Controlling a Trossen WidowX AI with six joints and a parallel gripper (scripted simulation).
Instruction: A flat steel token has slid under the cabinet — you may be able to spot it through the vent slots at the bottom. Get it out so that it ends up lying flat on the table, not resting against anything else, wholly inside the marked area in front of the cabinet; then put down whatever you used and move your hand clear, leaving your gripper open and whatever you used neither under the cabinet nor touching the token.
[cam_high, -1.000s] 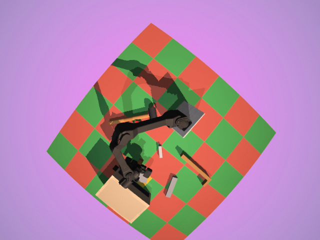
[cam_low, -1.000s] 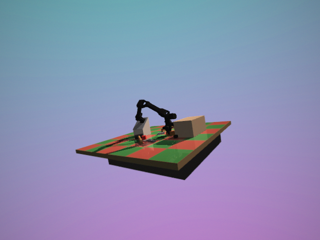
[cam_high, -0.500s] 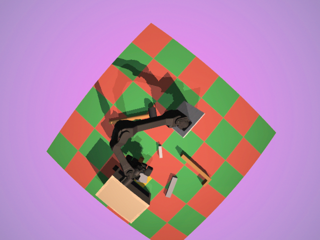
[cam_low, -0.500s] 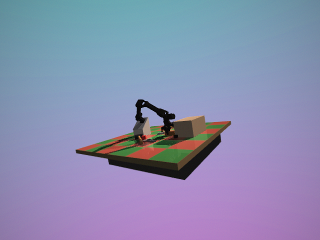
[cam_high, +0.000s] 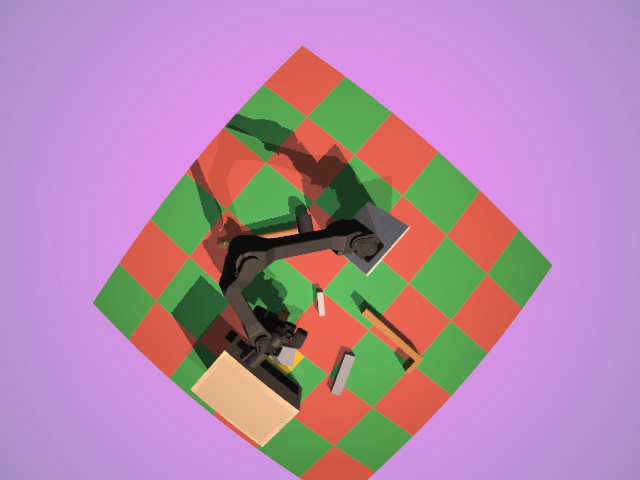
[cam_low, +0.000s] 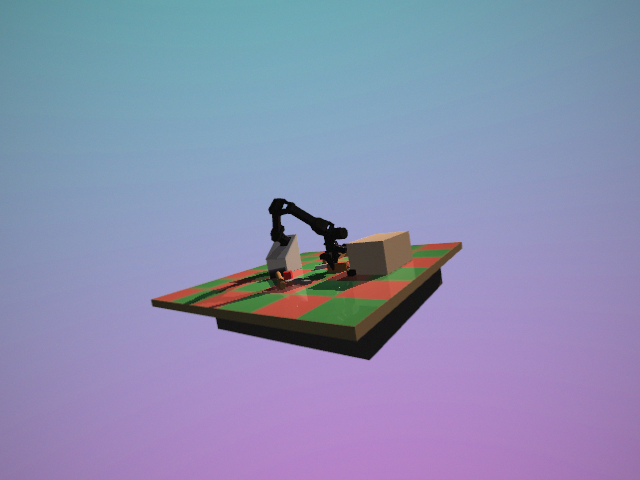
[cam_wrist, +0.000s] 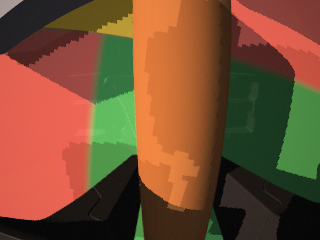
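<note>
Now: gripper tip 14 cm past the pale bar and 6 cm to the right of it. From my gripper tip the other things lie so: grey block 8 cm ahead, 9 cm to the left, 1 cm above; then grey t-shaped tool 6 cm behind, 22 cm to the right; then red cube 17 cm behind, 18 cm to the right, 1 cm above.
</note>
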